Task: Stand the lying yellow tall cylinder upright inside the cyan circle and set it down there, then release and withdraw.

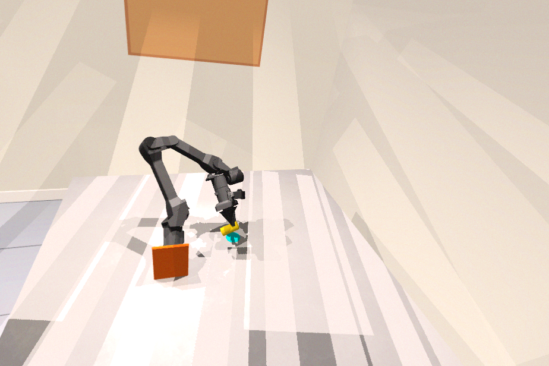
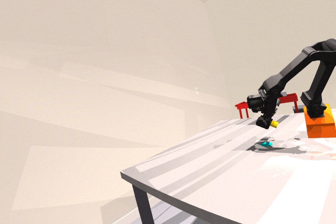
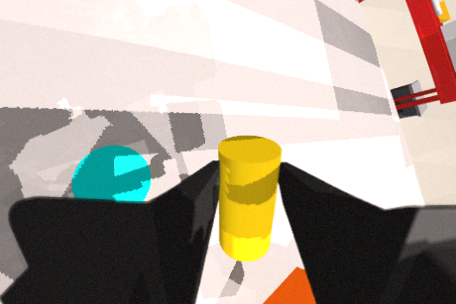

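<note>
My gripper tip is now 110 mm above the cyan circle, 50 mm to the right of it and 10 mm short of it. From my gripper tip the other things lie so: yellow cylinder: 20 mm behind, 10 mm below.
</note>
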